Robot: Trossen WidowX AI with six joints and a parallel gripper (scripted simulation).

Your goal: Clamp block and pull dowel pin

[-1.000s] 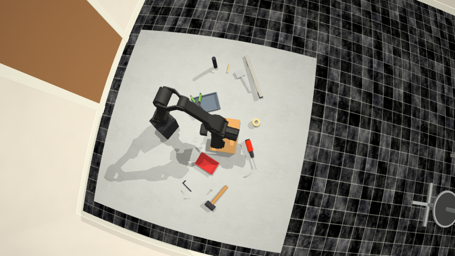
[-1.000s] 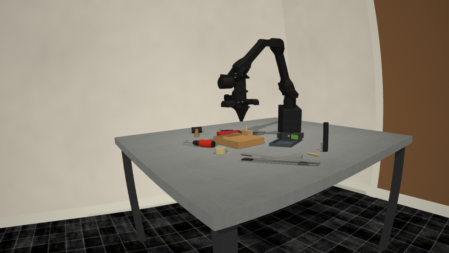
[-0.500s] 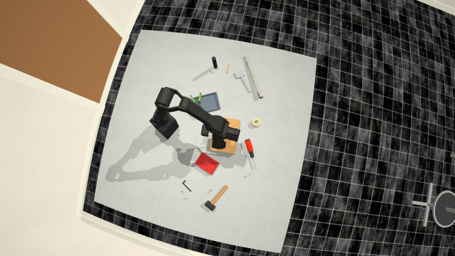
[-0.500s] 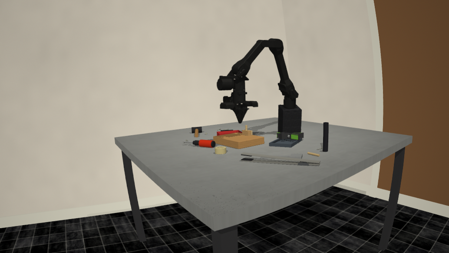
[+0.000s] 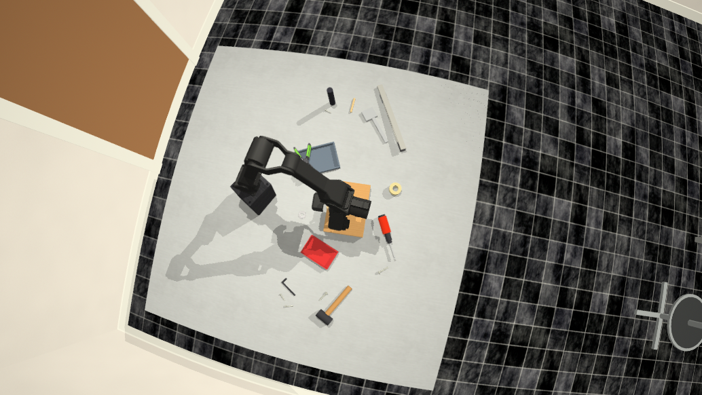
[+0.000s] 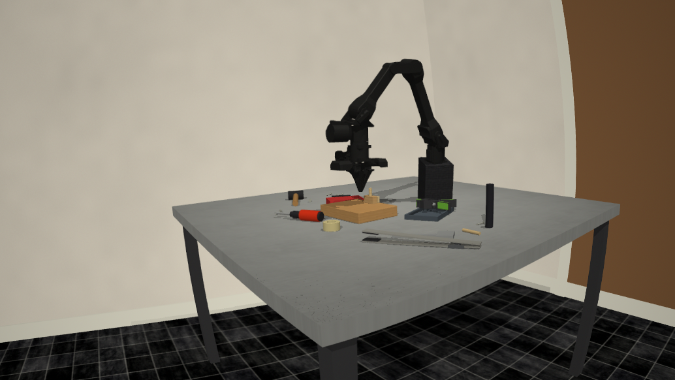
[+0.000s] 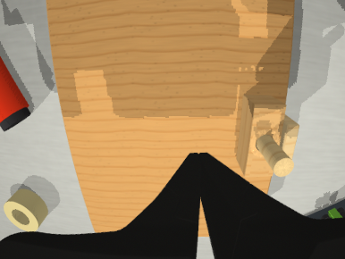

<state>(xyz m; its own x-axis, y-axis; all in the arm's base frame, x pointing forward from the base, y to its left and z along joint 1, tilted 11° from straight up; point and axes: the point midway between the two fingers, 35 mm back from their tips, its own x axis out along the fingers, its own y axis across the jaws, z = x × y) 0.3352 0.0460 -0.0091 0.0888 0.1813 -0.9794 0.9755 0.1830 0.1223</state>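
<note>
My hand is 4 cm past the dowel pin, 1 cm to the left of it and 5 cm above it. The rest, counted from my hand: small wooden block (4 cm behind, 1 cm to the right, 6 cm below); then wooden board (1 cm ahead, 1 cm to the left, 9 cm below); then wooden stop (6 cm behind, 1 cm to the right, 6 cm below).
</note>
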